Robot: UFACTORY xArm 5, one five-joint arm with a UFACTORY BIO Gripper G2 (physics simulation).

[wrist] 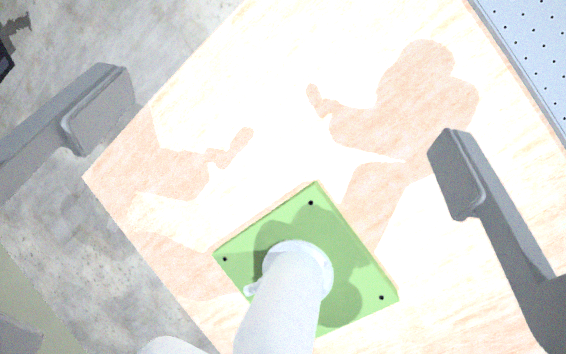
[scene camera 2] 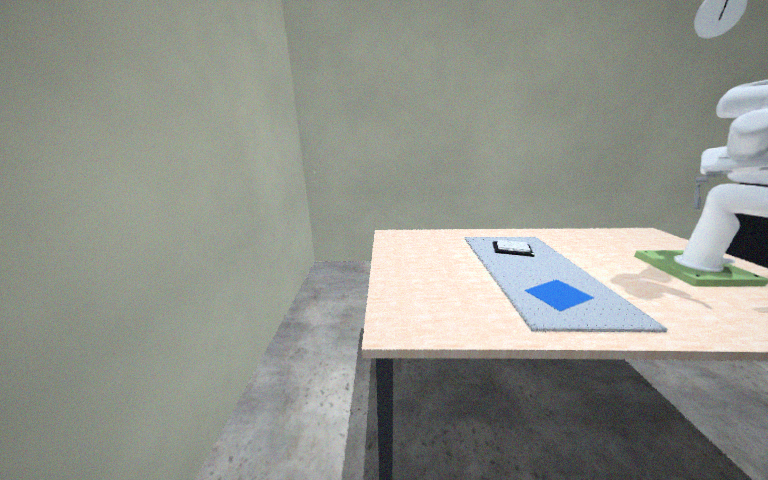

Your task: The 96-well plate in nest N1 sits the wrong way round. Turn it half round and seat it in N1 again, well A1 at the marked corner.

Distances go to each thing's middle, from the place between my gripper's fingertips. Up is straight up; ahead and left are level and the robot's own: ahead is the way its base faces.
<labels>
Right now the blue square (scene camera 2: 557, 294) is 44 cm ahead of my hand, 30 cm below it and 6 cm to the left of it.
</labels>
